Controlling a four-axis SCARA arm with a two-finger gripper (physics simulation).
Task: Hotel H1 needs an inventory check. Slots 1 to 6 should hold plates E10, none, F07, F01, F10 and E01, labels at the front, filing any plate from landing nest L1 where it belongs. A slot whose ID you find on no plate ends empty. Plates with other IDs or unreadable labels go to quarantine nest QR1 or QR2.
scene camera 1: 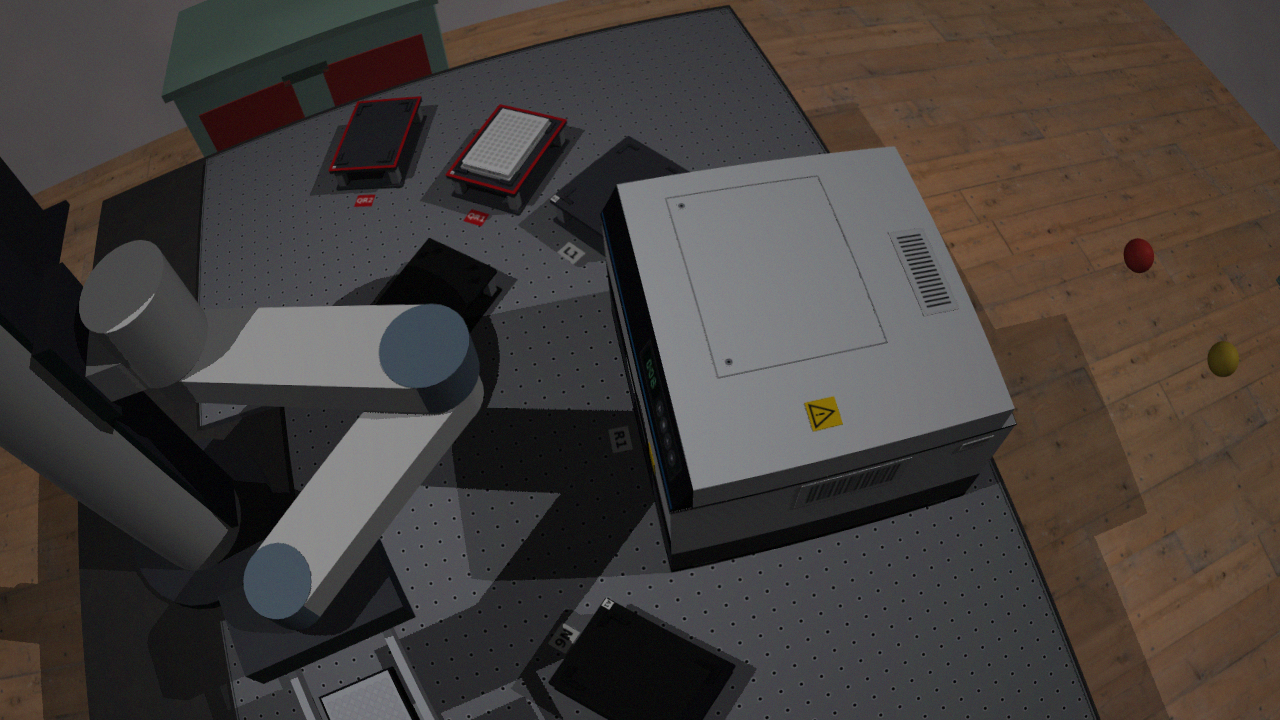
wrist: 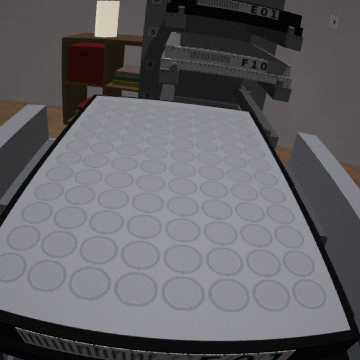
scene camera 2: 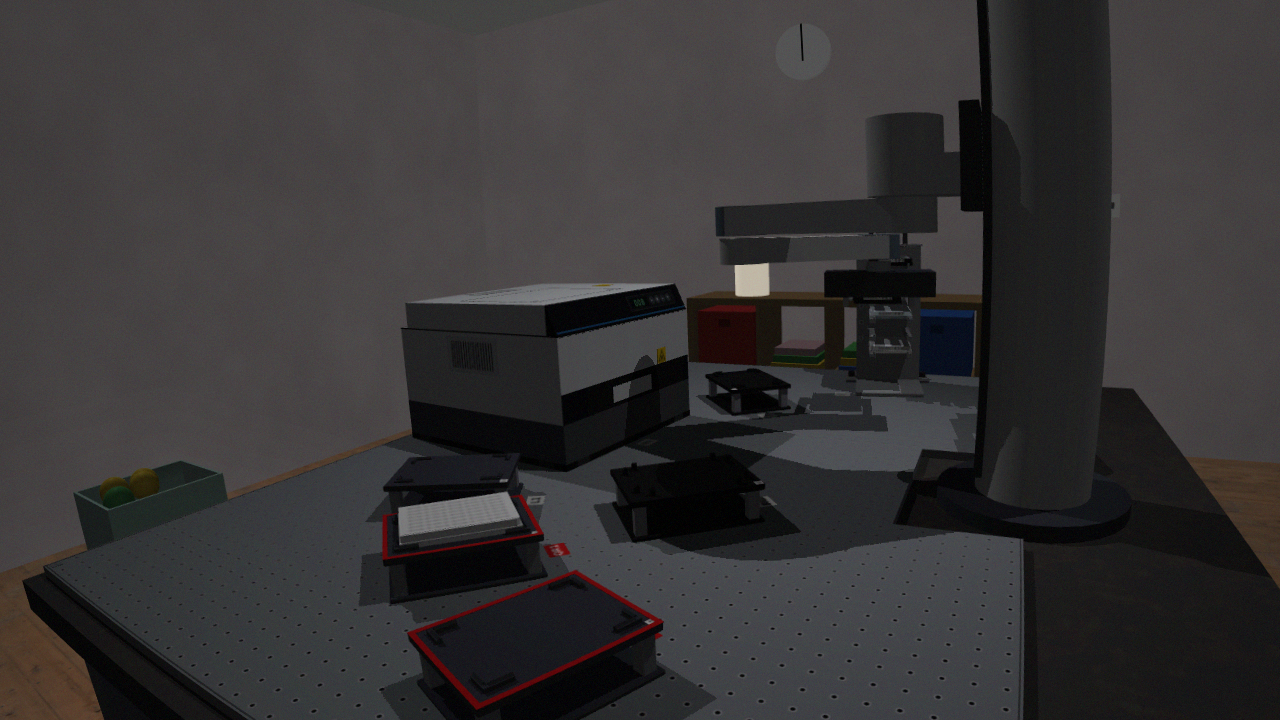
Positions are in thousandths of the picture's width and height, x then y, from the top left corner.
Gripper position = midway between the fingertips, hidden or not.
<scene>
In view: my gripper (scene camera 2: 685,408), a black plate F01 (wrist: 407,618) and a red-rimmed nest QR2 (scene camera 1: 290,190).
My gripper is seen too in the wrist view (wrist: 471,382).
</scene>
